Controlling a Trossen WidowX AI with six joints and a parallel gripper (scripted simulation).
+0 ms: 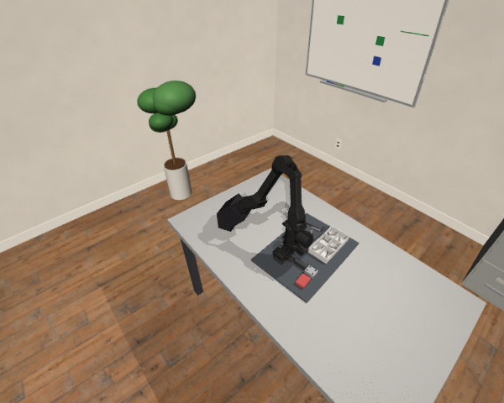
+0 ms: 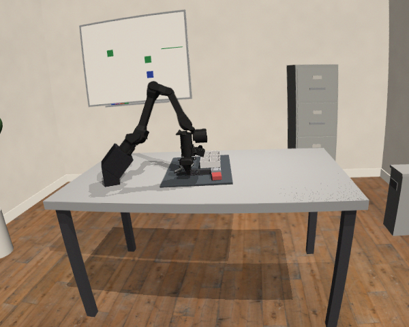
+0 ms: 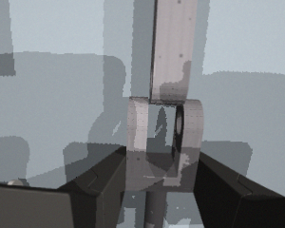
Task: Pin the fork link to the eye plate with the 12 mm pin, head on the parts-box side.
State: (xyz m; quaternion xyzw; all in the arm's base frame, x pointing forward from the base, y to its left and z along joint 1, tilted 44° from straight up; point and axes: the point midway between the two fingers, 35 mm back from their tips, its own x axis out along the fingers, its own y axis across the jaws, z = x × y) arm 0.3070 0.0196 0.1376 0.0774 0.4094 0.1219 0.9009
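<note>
My hand is 60 mm short of the eye plate, 10 mm to the right of it and 30 mm above it. From my hand the other things lie so: mat 20 mm ahead, 110 mm to the left, 50 mm below; then grey headed pin 70 mm behind, 40 mm to the left, 30 mm below; then small grey block 130 mm ahead, 30 mm to the left, 20 mm below.
</note>
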